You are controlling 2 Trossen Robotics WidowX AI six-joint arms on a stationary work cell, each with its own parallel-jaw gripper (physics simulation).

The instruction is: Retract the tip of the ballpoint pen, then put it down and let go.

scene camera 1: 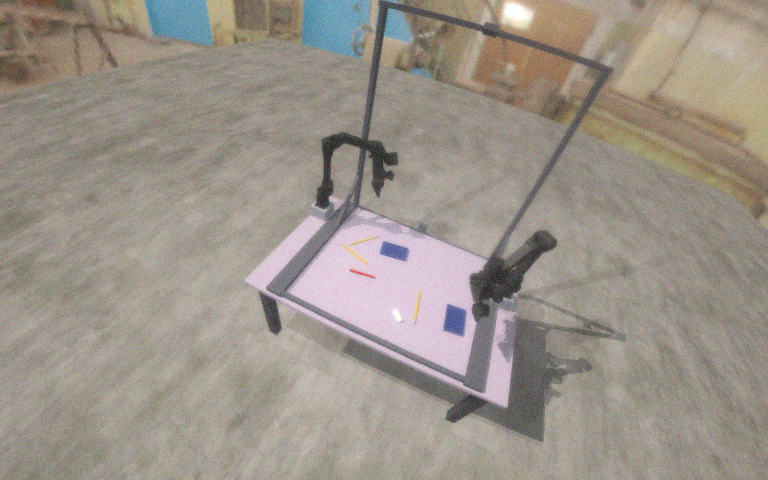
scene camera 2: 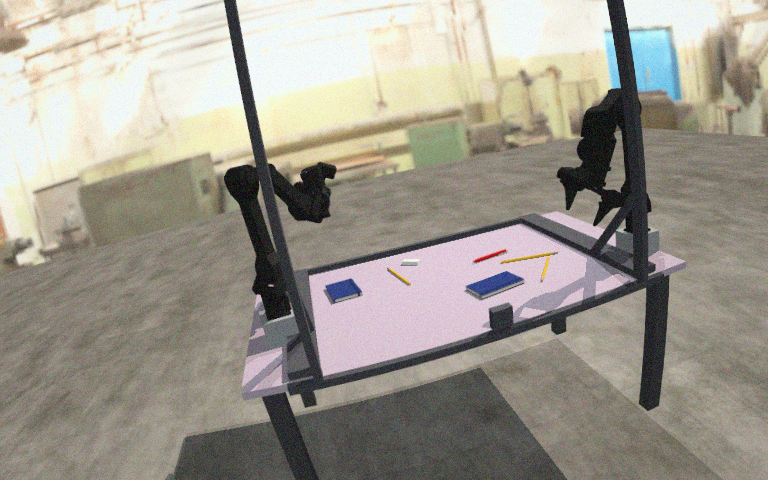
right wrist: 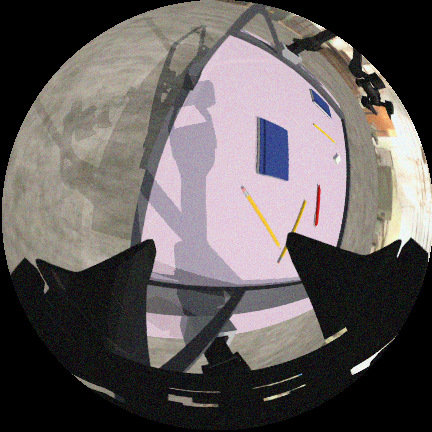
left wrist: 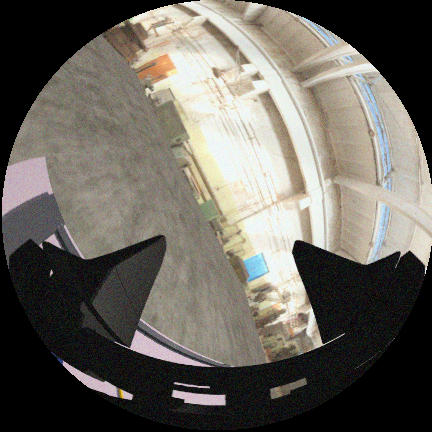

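Seen in the pictures: left gripper, between the fingertips: [scene camera 1: 475,311] [right wrist: 383,116] [left wrist: 231,245]; right gripper, between the fingertips: [scene camera 1: 378,195] [scene camera 2: 580,217] [right wrist: 221,243]; left arm's base, origin of its link: [scene camera 2: 278,313] [right wrist: 291,50]; right arm's base, origin of its link: [scene camera 1: 322,204] [right wrist: 212,344].
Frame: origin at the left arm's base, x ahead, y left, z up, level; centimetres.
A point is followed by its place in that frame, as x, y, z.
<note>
The red ballpoint pen [scene camera 1: 362,273] @[69.1, 9.4, -5.9] [scene camera 2: 490,255] @[69.0, 8.9, -6.1] [right wrist: 317,205] @[69.2, 8.9, -6.2] lies flat on the pale pink table [scene camera 1: 339,305] @[73.5, 29.4, -7.0] [scene camera 2: 385,333] @[23.2, -16.0, -7.0] [right wrist: 235,90] @[43.9, -22.4, -7.0]. Its tip is too small to make out. My right gripper [scene camera 2: 583,216] @[74.3, -30.9, 11.9] [right wrist: 221,243] @[74.3, -30.9, 11.9] is open and empty, high above the table, with its fingers pointing down; the pen lies away from its fingers, beyond the pencils. My left gripper [left wrist: 231,245] @[24.6, 35.0, 24.4] is open and empty, raised near its own side of the table and turned outward. Floor and walls show between its fingers, and the pen does not show in the left wrist view.
Two yellow pencils [scene camera 1: 363,241] @[75.5, -11.8, -6.6] [scene camera 1: 355,254] @[76.0, -1.2, -6.3] and a blue notebook [scene camera 1: 394,250] @[57.7, -11.5, -5.8] [scene camera 2: 494,284] @[56.9, -12.6, -5.8] [right wrist: 273,149] @[58.3, -12.2, -5.8] lie near the pen. A third pencil [scene camera 1: 417,306] @[40.0, 18.2, -6.3] [scene camera 2: 398,276] @[39.7, 17.1, -6.5], a white eraser [scene camera 1: 397,315] @[47.9, 26.1, -5.8] [scene camera 2: 410,262] @[47.3, 25.1, -6.1] and another blue notebook [scene camera 1: 454,319] @[22.3, 19.6, -5.8] [scene camera 2: 343,290] @[21.7, 17.5, -5.8] lie farther off. Dark frame posts [scene camera 2: 249,107] @[3.5, -28.2, 51.2] rise at both sides.
</note>
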